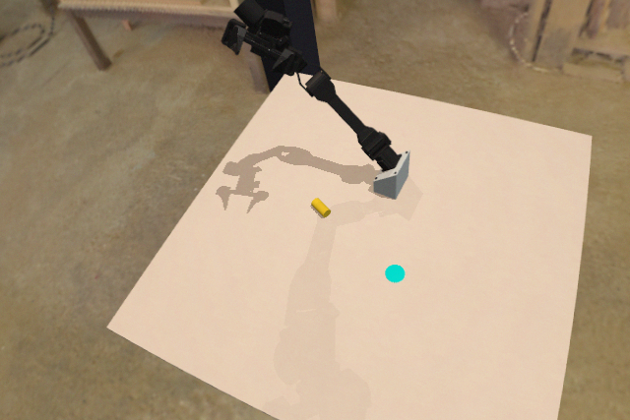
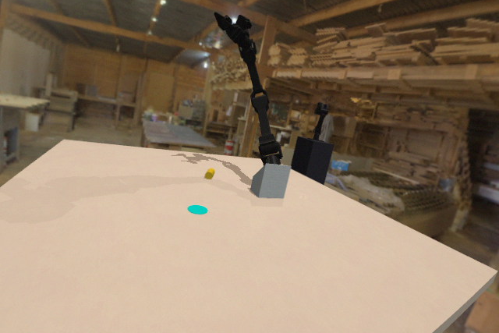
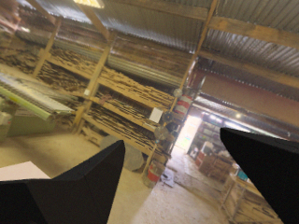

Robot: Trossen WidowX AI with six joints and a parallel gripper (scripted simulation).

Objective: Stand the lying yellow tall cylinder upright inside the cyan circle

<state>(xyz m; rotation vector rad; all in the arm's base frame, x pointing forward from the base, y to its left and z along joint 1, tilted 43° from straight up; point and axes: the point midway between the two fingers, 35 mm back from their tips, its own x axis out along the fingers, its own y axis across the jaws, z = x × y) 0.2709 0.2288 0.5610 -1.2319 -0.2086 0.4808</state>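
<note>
My gripper tip is now 80 mm past the yellow tall cylinder, 30 mm to the right of it and 660 mm above it. The rest, counted from my gripper tip: cyan circle (40 mm ahead, 350 mm to the left, 670 mm below).
</note>
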